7 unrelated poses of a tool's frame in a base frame.
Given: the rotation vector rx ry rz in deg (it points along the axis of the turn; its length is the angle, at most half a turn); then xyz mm.
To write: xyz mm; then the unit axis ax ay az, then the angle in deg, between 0 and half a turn. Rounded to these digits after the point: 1 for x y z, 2 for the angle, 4 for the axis.
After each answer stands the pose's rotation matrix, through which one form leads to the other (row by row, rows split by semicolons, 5 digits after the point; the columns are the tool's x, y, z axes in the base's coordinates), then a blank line. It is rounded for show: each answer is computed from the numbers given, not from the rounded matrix.
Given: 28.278 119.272 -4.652 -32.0 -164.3 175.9
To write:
-32.0 -164.3 175.9 0.2305 0.9723 -0.0379 122.67
-0.45792 0.37706 0.80507; 0.31321 0.91596 -0.25084; -0.83199 0.13729 -0.53754

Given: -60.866 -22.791 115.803 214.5 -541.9 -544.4
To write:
214.5 -541.9 -544.4 -0.4583 -0.1716 0.8720 132.79
-0.32657 -0.50779 -0.79718; 0.77201 -0.62991 0.08499; -0.54531 -0.58768 0.59773

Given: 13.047 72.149 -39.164 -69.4 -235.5 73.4
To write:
-69.4 -235.5 73.4 0.1570 0.8680 -0.4712 83.12
0.14142 0.58769 0.79663; -0.34784 0.78291 -0.51582; -0.92683 -0.20416 0.31514

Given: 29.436 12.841 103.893 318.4 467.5 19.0
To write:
318.4 467.5 19.0 0.2707 0.1181 0.9554 108.74
-0.22451 -0.86249 0.45354; 0.94696 -0.30291 -0.10727; 0.22990 0.40541 0.88476

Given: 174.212 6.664 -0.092 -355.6 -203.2 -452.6
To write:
-355.6 -203.2 -452.6 0.9993 0.0382 -0.0005 174.34
0.99708 0.07626 0.00272; 0.07615 -0.99221 -0.09860; -0.00482 0.09852 -0.99512

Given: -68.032 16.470 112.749 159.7 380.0 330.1
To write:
159.7 380.0 330.1 -0.5126 0.1241 0.8496 132.71
-0.23724 -0.73105 -0.63975; 0.51750 -0.65244 0.55364; -0.82214 -0.19973 0.53310

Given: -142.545 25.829 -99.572 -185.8 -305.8 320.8
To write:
-185.8 -305.8 320.8 -0.8109 0.1469 -0.5664 175.79
0.31604 -0.19635 0.92820; -0.27960 -0.95418 -0.10665; 0.90661 -0.22582 -0.35646

